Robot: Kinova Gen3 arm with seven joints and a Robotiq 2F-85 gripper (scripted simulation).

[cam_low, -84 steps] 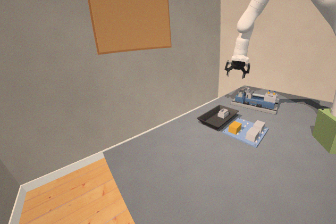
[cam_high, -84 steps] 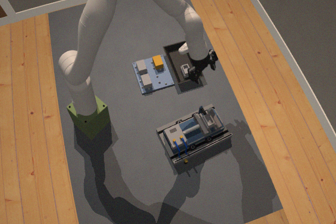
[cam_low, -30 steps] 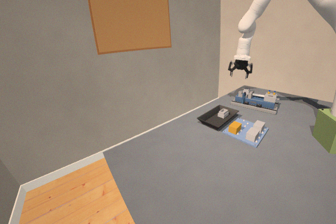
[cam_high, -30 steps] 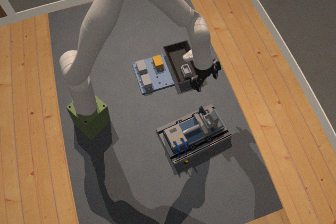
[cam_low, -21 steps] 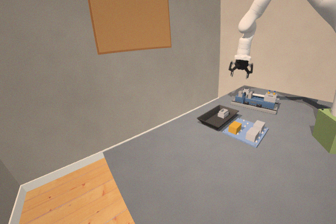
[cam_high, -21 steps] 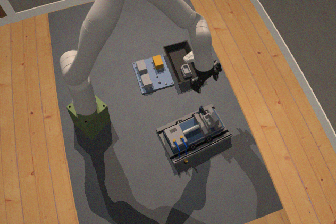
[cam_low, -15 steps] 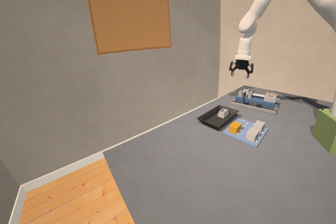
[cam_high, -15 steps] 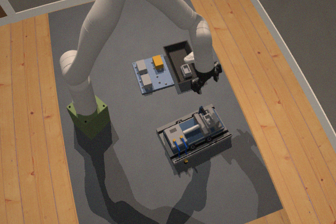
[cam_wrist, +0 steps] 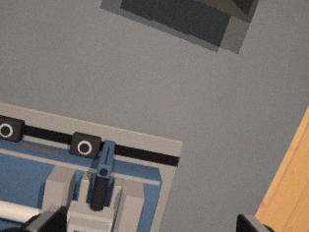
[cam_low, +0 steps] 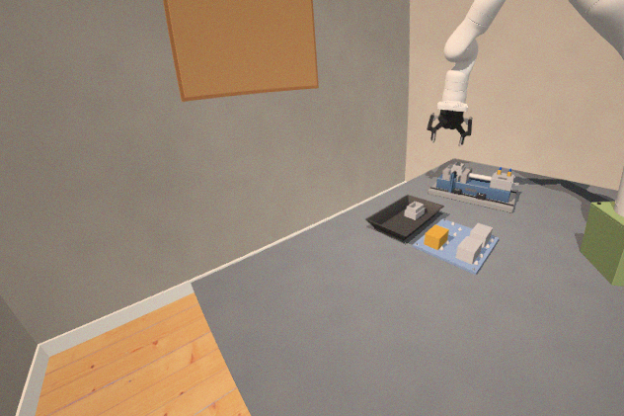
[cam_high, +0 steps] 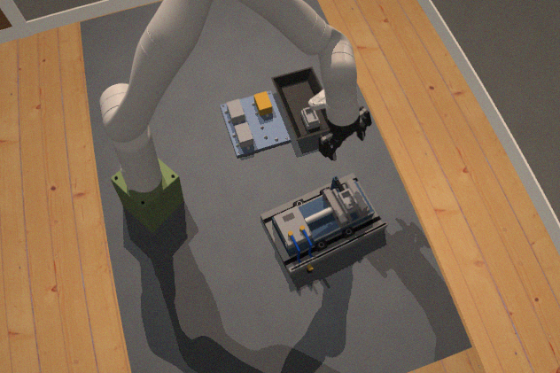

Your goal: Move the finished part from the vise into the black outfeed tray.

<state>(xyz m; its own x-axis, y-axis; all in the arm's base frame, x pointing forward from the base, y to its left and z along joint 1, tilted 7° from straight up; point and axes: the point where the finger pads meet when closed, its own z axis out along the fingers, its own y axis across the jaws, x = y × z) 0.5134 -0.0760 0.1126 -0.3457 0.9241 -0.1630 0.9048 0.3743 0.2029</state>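
Right now my hand is 140 mm above the cylinder rod, 110 mm to the left of it and 100 mm past it. Also, from my hand: vise 180 mm below, 110 mm to the right, 80 mm behind; light blue fixture plate 250 mm to the left, 210 mm below, 190 mm behind; tray floor 270 mm to the left, 210 mm below, 30 mm behind.
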